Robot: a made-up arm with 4 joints.
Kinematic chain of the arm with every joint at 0, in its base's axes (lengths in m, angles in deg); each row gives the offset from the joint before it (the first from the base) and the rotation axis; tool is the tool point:
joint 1: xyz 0 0 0.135 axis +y
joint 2: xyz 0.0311 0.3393 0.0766 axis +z
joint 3: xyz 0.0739 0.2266 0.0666 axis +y
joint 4: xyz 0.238 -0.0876 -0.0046 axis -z
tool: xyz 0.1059 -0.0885 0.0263
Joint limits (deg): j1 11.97..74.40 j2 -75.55..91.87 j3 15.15..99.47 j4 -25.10..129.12
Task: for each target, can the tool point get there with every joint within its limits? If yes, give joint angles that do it. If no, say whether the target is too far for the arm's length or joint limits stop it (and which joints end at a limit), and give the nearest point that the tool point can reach.
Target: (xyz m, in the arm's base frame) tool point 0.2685 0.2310 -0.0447
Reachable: yes | joints 32.95 -21.67 36.38 32.87
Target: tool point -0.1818 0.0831 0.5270
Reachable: no: joint limits stop it (at a limit: joint 1, joint 2, joint 3) | nearest point 0.1280 0.0902 0.2257 | short by 0.432 m
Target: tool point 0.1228 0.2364 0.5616
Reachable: no: joint limits stop it (at a limit: joint 1, joint 2, joint 3) | nearest point 0.1728 0.1700 0.2347 | short by 0.337 m
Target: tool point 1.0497 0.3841 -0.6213
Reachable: no: too far | nearest point 0.3941 0.3554 -0.1489 | short by 0.809 m
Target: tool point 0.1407 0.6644 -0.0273
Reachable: yes | joints 32.76 51.79 38.59 -6.73
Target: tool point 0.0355 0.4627 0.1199
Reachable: yes | joints 63.34 57.59 86.30 108.93
